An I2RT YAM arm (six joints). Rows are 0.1 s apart.
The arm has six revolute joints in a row. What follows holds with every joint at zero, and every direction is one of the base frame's. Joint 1 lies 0.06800 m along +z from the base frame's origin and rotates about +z. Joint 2 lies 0.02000 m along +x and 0.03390 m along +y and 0.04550 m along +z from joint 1 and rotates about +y. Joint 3 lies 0.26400 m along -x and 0.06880 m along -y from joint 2 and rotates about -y. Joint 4 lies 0.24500 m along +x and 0.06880 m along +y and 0.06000 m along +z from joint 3 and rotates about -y. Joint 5 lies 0.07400 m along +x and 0.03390 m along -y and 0.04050 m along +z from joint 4 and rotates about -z. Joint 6 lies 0.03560 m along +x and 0.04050 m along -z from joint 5 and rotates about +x. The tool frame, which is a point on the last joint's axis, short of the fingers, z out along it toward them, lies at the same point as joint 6; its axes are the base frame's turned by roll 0.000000, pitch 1.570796 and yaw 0.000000 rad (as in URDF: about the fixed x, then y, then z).
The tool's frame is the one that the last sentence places.
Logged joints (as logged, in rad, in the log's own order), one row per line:
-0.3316, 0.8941, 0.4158, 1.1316, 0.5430, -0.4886
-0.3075, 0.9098, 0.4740, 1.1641, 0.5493, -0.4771
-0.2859, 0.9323, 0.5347, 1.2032, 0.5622, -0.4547
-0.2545, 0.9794, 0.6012, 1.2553, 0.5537, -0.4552
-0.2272, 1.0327, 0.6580, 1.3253, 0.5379, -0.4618
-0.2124, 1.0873, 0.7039, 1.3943, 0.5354, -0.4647
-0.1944, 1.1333, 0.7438, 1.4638, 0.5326, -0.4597
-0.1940, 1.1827, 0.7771, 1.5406, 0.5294, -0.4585
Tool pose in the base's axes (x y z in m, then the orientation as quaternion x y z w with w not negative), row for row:
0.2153, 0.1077, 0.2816, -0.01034, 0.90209, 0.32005, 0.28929
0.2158, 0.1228, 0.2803, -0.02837, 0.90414, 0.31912, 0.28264
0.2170, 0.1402, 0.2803, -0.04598, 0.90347, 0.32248, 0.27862
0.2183, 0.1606, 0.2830, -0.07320, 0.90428, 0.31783, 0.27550
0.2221, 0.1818, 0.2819, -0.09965, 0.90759, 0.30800, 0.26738
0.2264, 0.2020, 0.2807, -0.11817, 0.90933, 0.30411, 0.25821
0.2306, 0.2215, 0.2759, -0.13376, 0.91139, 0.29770, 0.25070
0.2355, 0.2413, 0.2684, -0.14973, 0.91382, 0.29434, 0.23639
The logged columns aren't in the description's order. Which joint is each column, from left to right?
Columns, left to right: joint 5, joint 3, joint 1, joint 2, joint 6, joint 4.
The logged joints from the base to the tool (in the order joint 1, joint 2, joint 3, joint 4, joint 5, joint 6), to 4 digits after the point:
0.4158, 1.1316, 0.8941, -0.4886, -0.3316, 0.5430
0.4740, 1.1641, 0.9098, -0.4771, -0.3075, 0.5493
0.5347, 1.2032, 0.9323, -0.4547, -0.2859, 0.5622
0.6012, 1.2553, 0.9794, -0.4552, -0.2545, 0.5537
0.6580, 1.3253, 1.0327, -0.4618, -0.2272, 0.5379
0.7039, 1.3943, 1.0873, -0.4647, -0.2124, 0.5354
0.7438, 1.4638, 1.1333, -0.4597, -0.1944, 0.5326
0.7771, 1.5406, 1.1827, -0.4585, -0.1940, 0.5294

